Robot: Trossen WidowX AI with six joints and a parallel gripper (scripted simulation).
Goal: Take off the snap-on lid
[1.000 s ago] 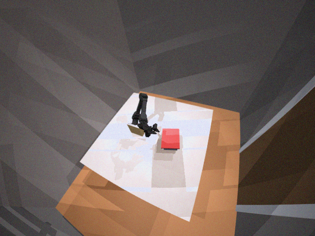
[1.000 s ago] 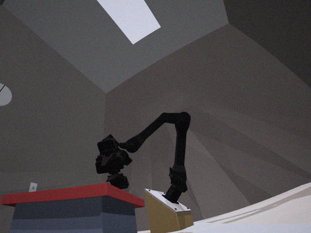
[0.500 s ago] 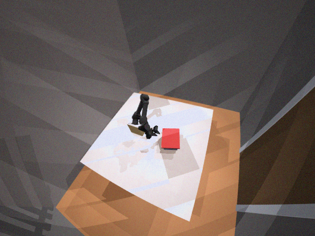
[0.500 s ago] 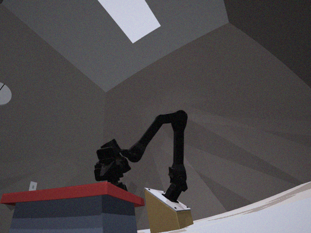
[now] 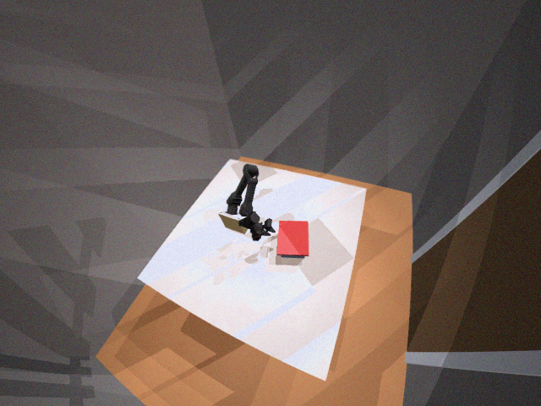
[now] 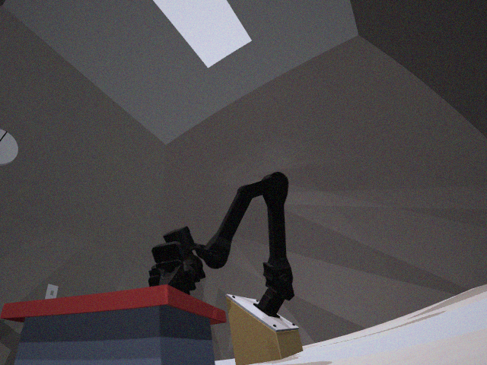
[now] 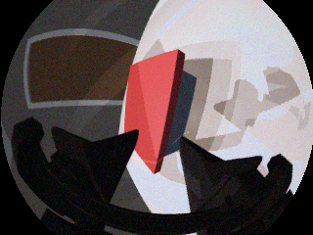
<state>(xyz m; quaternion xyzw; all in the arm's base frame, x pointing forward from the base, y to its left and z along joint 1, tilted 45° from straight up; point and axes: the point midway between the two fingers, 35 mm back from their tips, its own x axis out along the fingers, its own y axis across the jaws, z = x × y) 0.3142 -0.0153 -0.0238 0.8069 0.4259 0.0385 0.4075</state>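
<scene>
Right now the red lid is 110 mm ahead of my gripper tip, 50 mm to the left of it and 40 mm below it. From my gripper tip the other things lie so: storage box (110 mm ahead, 50 mm to the left, 80 mm below).
</scene>
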